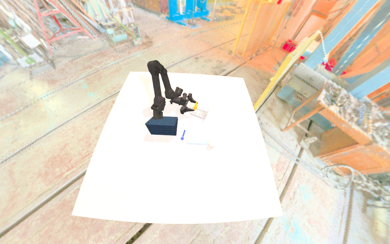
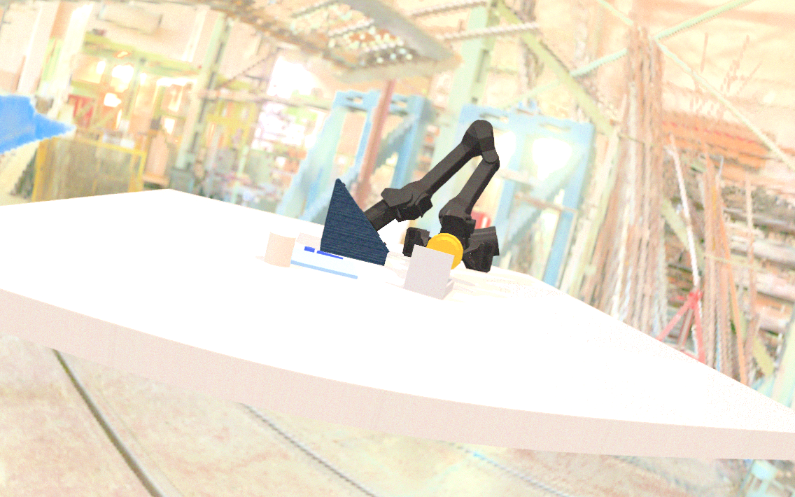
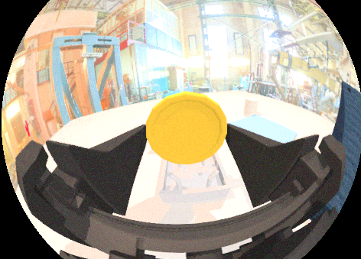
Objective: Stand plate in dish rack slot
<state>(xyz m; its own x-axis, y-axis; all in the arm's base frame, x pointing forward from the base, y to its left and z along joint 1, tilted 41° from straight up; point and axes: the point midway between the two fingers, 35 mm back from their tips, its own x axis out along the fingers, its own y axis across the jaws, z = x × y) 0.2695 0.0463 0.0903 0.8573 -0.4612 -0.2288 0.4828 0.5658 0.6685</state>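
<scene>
My gripper tip is 50 mm above the dish rack, 20 mm to the left of it and 20 mm short of it. Also, from my gripper tip: small blue utensil (210 mm to the right, 130 mm behind, 70 mm below); yellow plate (right at my gripper tip); light blue mat (220 mm to the right, 70 mm below, 20 mm behind).
</scene>
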